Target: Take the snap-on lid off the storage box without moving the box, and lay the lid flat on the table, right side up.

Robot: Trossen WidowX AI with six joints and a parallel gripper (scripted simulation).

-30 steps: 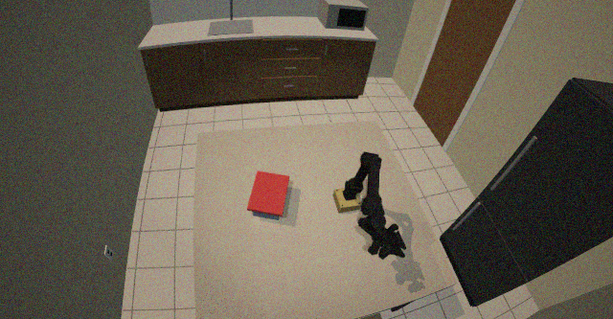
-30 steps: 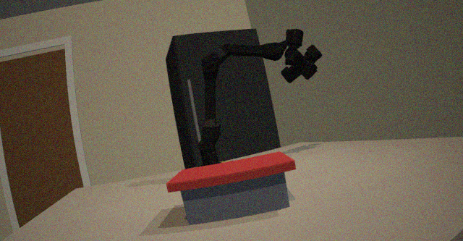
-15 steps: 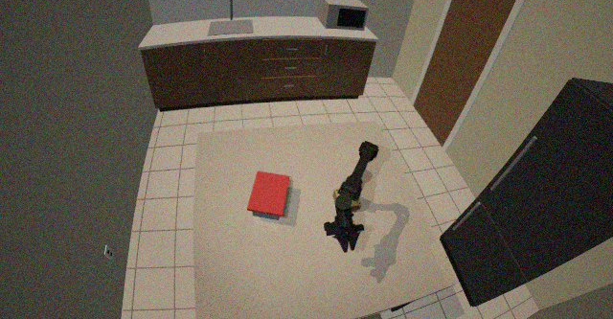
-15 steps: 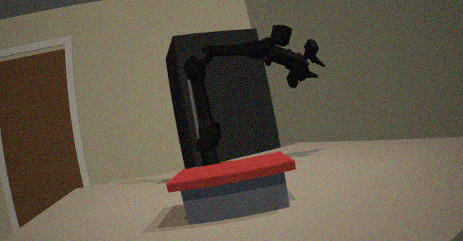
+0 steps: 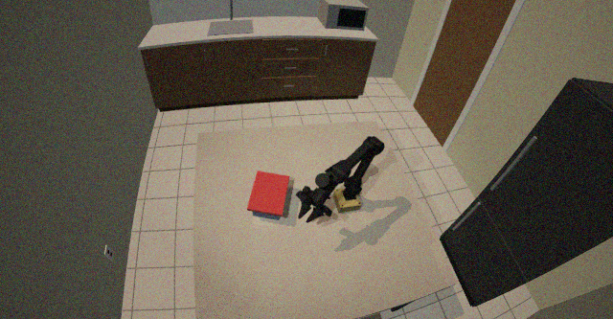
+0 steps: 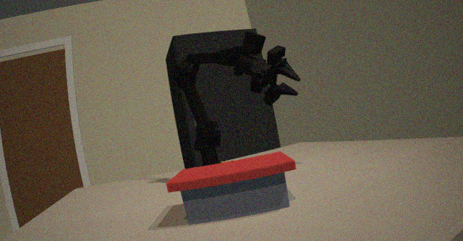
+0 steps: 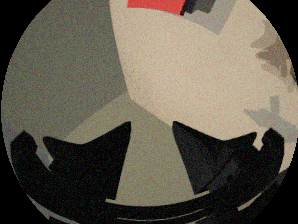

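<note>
Right now the red lid is 270 mm to the right of my gripper tip, 160 mm below it and 100 mm ahead of it. Round my gripper tip: grey-blue storage box: 270 mm to the right, 200 mm below, 100 mm ahead.
</note>
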